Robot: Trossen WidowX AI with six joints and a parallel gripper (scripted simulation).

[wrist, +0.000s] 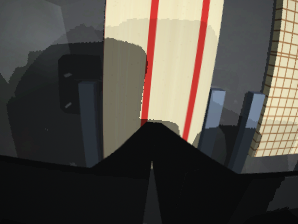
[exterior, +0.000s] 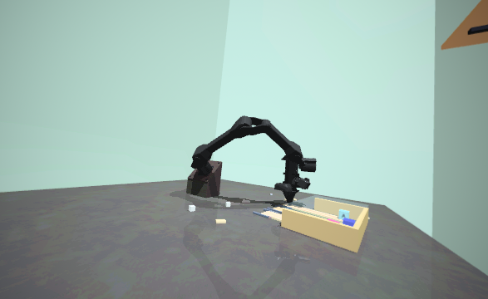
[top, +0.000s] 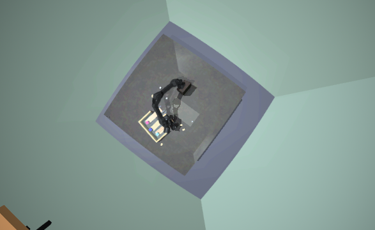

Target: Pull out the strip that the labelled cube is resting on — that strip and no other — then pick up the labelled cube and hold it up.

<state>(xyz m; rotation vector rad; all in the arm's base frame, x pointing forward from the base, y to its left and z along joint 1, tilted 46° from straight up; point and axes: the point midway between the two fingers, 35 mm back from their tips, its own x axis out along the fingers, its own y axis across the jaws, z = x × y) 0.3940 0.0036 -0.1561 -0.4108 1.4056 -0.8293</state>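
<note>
Right now the grid-patterned strip is 110 mm to the right of my gripper tip and 80 mm ahead of it.
</note>
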